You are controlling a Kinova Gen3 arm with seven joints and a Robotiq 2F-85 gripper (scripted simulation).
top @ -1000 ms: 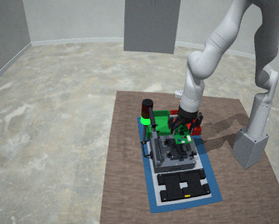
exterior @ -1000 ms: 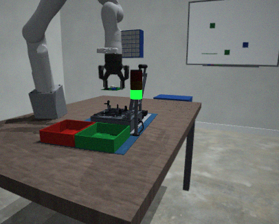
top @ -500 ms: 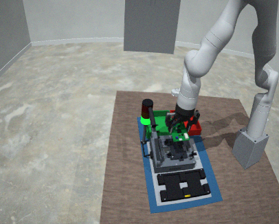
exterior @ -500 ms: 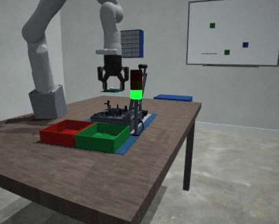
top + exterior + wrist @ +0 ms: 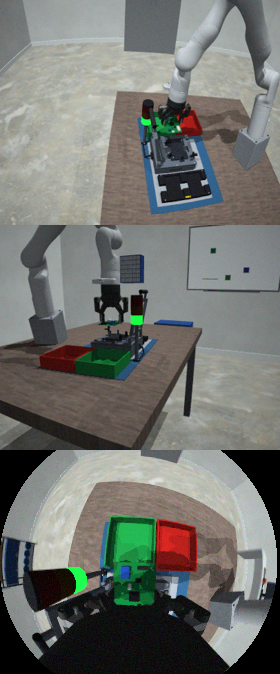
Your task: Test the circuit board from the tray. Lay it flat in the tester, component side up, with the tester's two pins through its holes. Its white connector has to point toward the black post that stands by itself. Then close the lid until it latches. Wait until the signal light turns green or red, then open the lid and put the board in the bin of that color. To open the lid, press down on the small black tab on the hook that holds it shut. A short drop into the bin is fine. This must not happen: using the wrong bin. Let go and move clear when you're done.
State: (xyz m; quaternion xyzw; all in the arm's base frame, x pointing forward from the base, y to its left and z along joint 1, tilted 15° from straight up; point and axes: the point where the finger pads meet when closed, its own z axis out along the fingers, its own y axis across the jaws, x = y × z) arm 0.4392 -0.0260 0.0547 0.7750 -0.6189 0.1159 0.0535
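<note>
Now: the green bin 14 cm below my hand, 11 cm to the right of it and 4 cm ahead of it. From my hand the other things lie so: green circuit board: 1 cm below; then clear lid: 10 cm to the left, 8 cm ahead, 3 cm above; then red bin: 14 cm to the right, 14 cm below, 11 cm behind.
</note>
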